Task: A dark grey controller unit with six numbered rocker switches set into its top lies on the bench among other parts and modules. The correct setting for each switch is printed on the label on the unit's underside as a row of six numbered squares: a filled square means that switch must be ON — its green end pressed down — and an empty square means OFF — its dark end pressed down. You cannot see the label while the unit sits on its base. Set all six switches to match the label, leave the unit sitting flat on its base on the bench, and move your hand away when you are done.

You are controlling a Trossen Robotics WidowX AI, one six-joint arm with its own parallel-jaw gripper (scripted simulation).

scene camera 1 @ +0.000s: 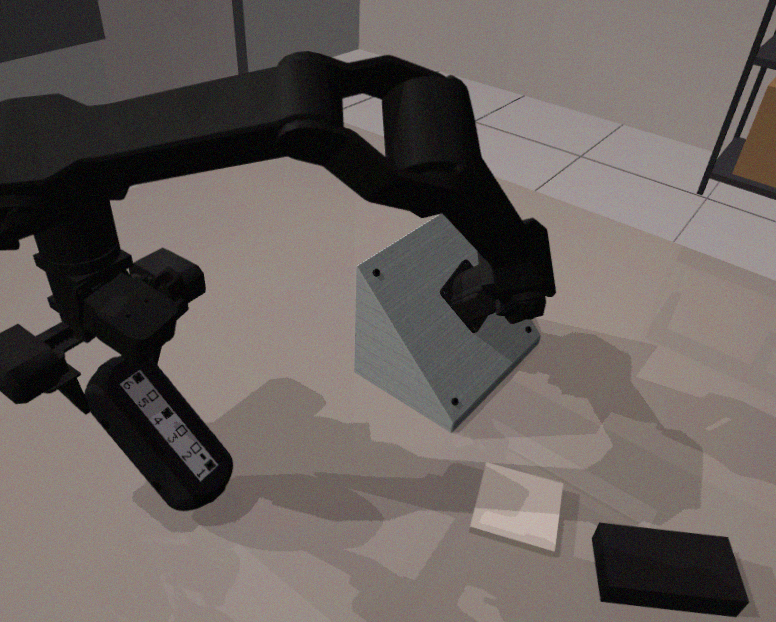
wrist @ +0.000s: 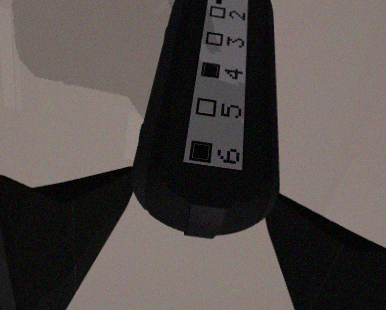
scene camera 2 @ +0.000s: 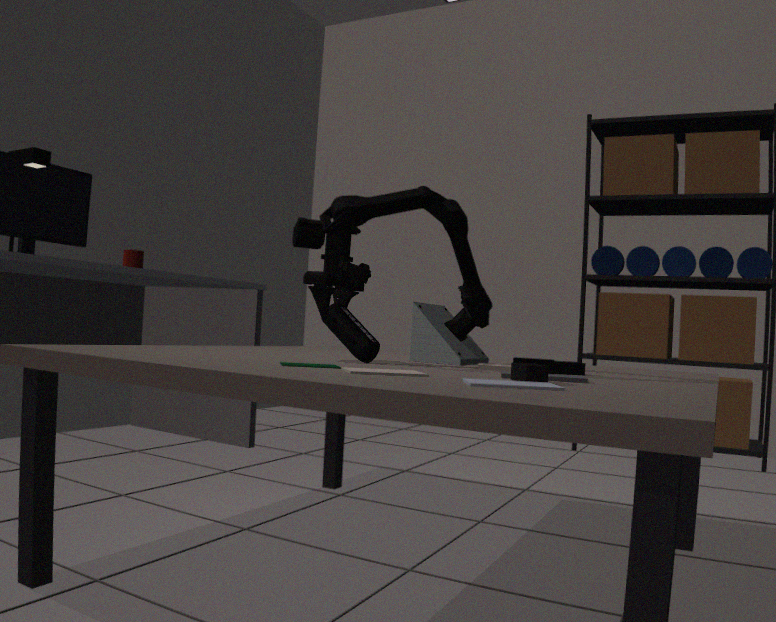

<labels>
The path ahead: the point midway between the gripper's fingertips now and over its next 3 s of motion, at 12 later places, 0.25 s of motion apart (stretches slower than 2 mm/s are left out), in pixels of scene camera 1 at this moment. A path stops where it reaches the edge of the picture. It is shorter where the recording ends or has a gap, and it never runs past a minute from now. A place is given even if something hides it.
My gripper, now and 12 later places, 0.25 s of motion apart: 119, 388; 118, 389; 118, 393; 118, 396; 118, 398; 117, 401; 117, 404; 116, 407; 116, 410; 116, 414; 116, 416; 116, 419; 117, 423
</labels>
